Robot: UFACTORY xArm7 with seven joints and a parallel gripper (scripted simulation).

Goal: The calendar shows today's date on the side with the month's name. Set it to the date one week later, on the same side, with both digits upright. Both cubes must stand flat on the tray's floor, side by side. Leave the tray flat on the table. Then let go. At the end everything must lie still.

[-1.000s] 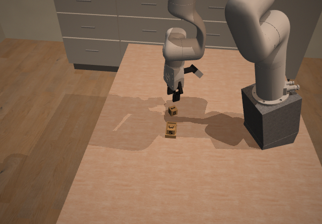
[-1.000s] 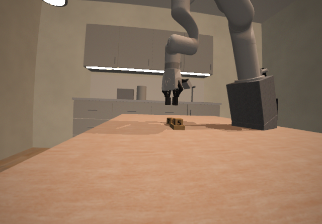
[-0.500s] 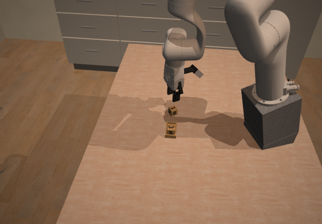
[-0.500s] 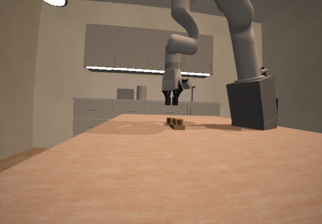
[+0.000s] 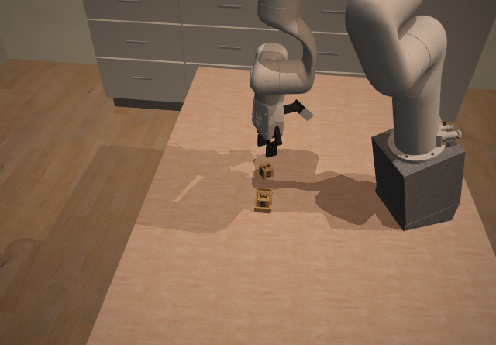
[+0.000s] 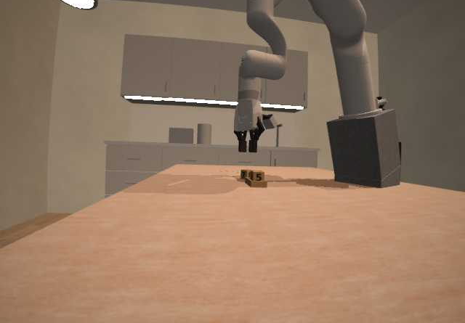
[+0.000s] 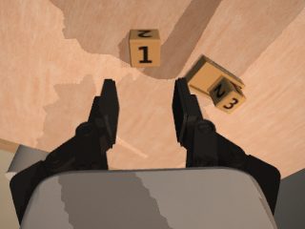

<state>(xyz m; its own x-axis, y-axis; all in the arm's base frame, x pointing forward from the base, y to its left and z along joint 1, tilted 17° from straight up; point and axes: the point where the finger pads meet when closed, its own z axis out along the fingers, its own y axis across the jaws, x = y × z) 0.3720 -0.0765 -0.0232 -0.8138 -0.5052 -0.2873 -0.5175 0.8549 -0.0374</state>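
The wooden cube is 9 cm below my hand.
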